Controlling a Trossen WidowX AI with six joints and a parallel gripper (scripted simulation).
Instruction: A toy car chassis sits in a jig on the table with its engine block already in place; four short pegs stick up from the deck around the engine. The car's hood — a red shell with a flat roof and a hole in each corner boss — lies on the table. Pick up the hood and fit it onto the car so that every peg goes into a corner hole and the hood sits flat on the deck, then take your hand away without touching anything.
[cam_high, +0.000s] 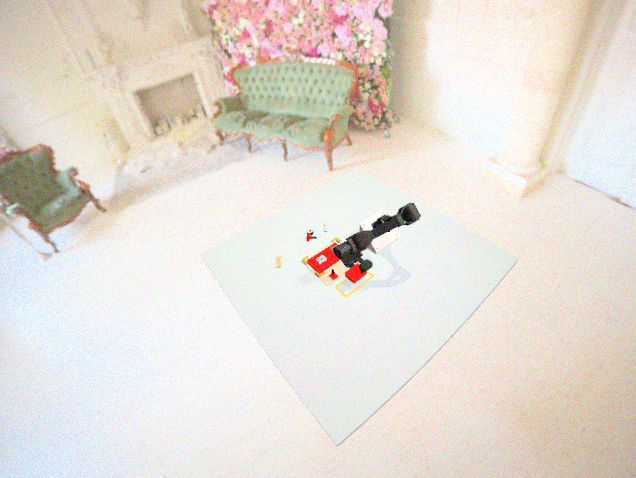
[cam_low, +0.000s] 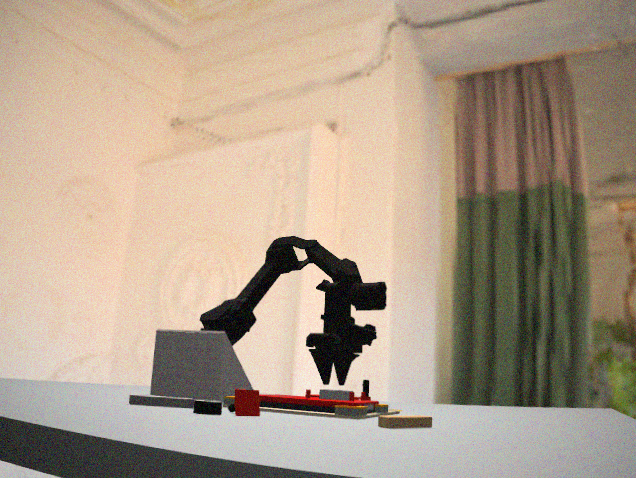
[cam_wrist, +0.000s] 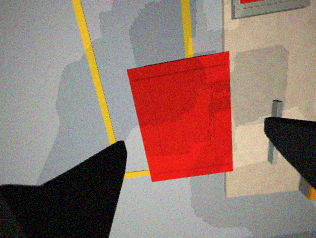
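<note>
The red hood lies 3 cm below my gripper tip. Round my gripper tip: wooden block 35 cm to the right, 25 cm ahead, 4 cm below; grey engine block 18 cm to the right, 8 cm ahead, 2 cm below.
</note>
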